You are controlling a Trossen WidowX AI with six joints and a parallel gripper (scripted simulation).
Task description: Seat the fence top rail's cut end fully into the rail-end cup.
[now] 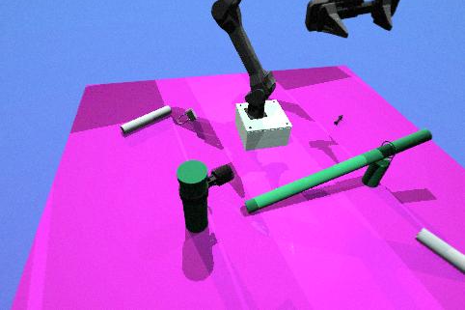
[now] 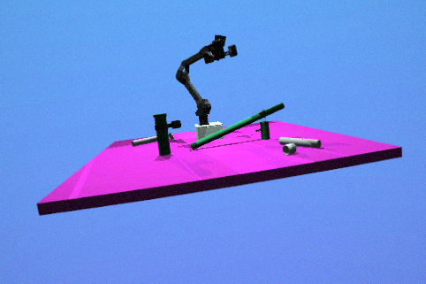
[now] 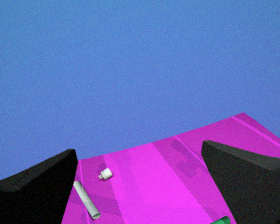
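The dark rail-end cup lies 33 cm below my gripper tip, 30 cm to the right of it and 1 cm behind it. Round my gripper tip: small dark part: 46 cm below, 27 cm to the left, 26 cm behind; then short green post: 36 cm below, 19 cm to the left, 3 cm ahead; then small white fitting: 46 cm below, 42 cm behind, 31 cm to the right.
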